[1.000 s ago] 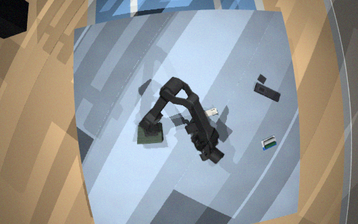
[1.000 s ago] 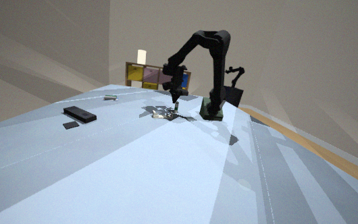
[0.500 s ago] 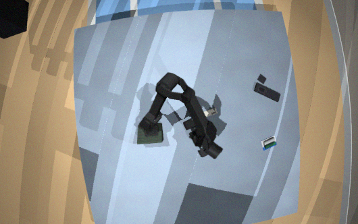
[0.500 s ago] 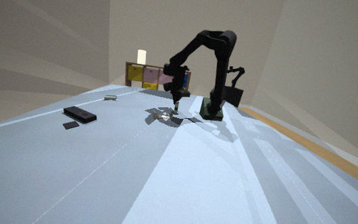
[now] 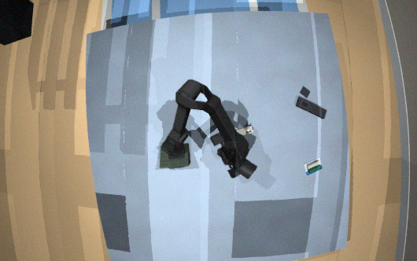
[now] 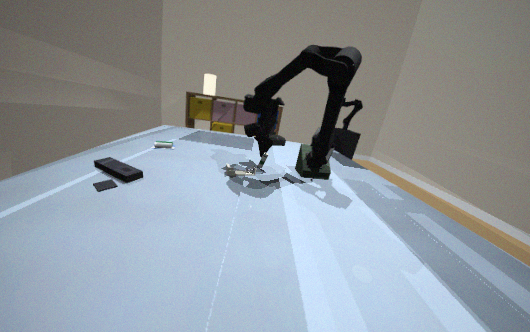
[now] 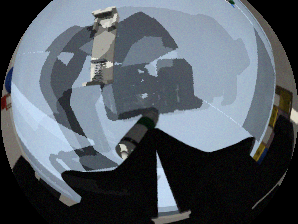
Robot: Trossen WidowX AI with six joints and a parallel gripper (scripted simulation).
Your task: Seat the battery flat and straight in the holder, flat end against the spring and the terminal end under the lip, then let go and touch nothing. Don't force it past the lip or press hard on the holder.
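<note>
The battery is 1 cm to the left of my gripper tip, 1 cm below it and 1 cm behind it. From my gripper tip the other things lie so: small black square: 42 cm ahead, 23 cm to the left, 4 cm below; white box: 42 cm ahead, 13 cm to the right, 4 cm below; black bar: 43 cm ahead, 15 cm to the left, 3 cm below.
</note>
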